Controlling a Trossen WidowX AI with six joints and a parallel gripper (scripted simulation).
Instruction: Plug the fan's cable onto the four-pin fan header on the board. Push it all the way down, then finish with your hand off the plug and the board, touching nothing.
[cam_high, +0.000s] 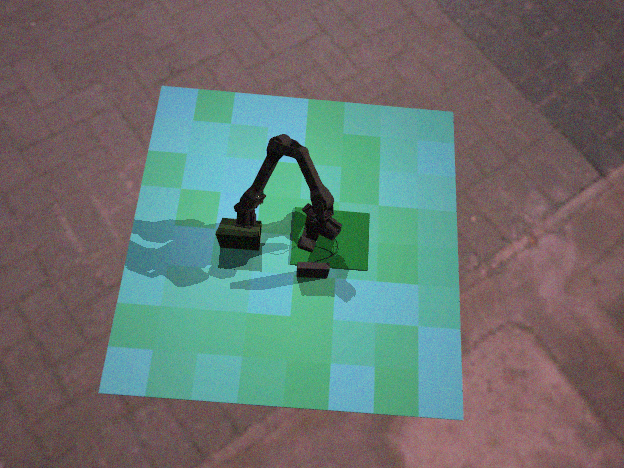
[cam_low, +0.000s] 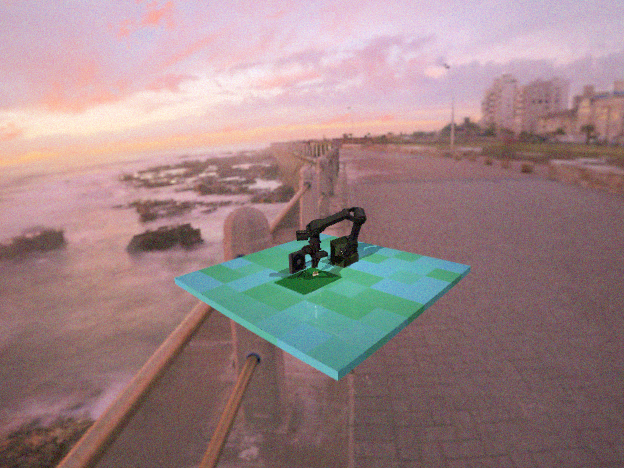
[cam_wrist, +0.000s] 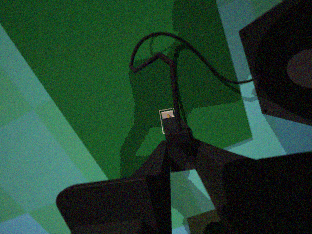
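The white four-pin fan header is 6 cm below my gripper tip. The rest, counted from my gripper tip: dark green board (8 cm below, 7 cm ahead, 3 cm to the left); then black plug (1 cm ahead, 1 cm above); then black fan (13 cm to the right, 3 cm ahead, 1 cm below).
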